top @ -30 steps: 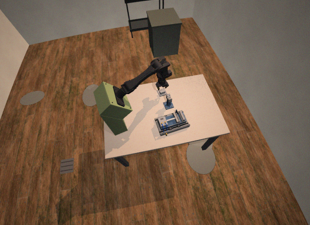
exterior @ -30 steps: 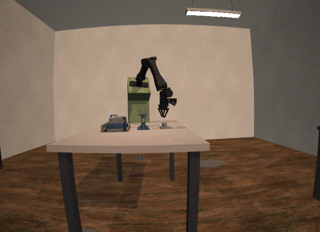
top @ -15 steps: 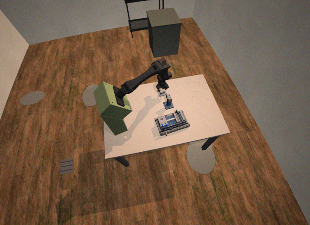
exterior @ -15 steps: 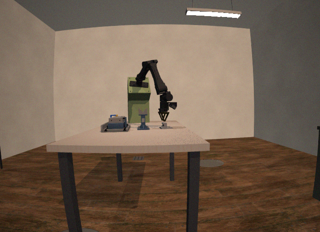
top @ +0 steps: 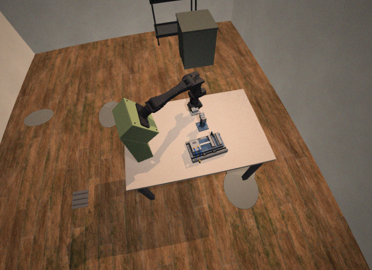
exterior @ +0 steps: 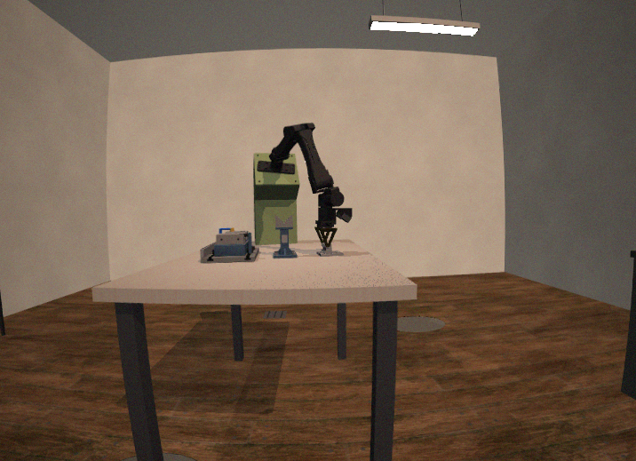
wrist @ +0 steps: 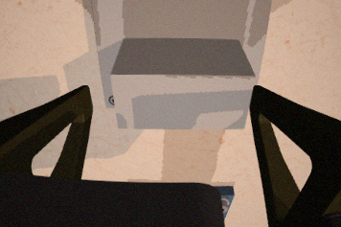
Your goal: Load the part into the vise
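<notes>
Right now my hand is 10 mm short of the part and 20 mm above it. From my hand the other things lie so: vise: 10 mm ahead, 370 mm to the right; then flat infeed plate: 20 mm to the left, 40 mm below; then dark work stop rod: 70 mm ahead, 310 mm to the right, 50 mm above.
</notes>
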